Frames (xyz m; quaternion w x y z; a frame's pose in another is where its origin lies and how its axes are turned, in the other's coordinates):
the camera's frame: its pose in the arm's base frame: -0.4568 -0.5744 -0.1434 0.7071 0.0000 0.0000 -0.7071
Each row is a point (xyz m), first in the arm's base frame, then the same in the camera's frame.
Working: the arm's base frame: its pose in the camera's frame: -0.5744 0.4568 0.1434 0.7071 0.0000 0.0000 0.7071

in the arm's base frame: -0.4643 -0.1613 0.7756
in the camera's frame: -0.4131 -0.0075 0.9190
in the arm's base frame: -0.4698 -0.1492 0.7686
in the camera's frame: -0.4252 -0.0130 0.9120
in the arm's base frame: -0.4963 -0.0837 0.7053
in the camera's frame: -0.4907 -0.0395 0.8487
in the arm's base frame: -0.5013 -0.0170 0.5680
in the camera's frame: -0.5574 -0.0445 0.7114
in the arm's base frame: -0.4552 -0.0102 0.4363
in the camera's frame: -0.5642 0.0016 0.5797
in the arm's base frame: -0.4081 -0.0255 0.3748
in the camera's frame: -0.5489 0.0487 0.5182
